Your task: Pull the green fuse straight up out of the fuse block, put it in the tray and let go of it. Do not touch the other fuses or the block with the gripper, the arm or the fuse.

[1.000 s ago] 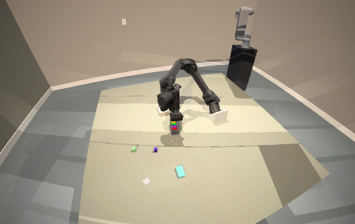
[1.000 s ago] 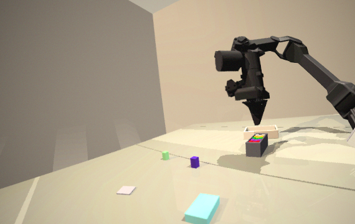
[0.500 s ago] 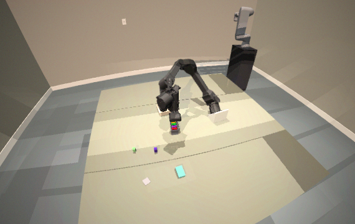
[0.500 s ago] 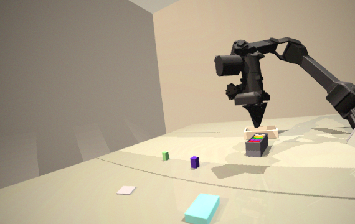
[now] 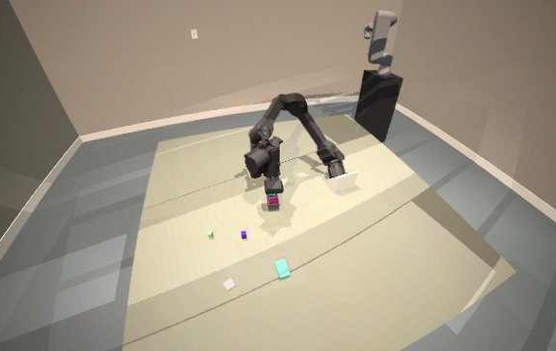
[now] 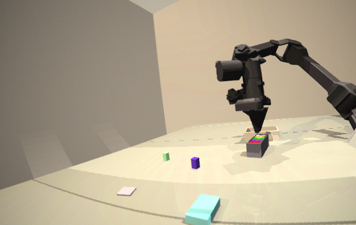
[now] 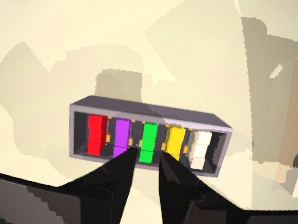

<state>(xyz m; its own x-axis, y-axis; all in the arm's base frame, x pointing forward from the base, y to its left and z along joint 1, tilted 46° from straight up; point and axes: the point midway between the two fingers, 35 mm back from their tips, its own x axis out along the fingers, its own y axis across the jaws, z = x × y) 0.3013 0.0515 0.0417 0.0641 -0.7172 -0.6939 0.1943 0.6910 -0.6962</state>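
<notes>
The green fuse lies 3 cm below my gripper tip. Round my gripper tip: cream tray 19 cm to the right, 5 cm below, 1 cm behind; then green cube 26 cm ahead, 10 cm to the left, 4 cm below; then purple cube 15 cm ahead, 14 cm to the left, 4 cm below.
</notes>
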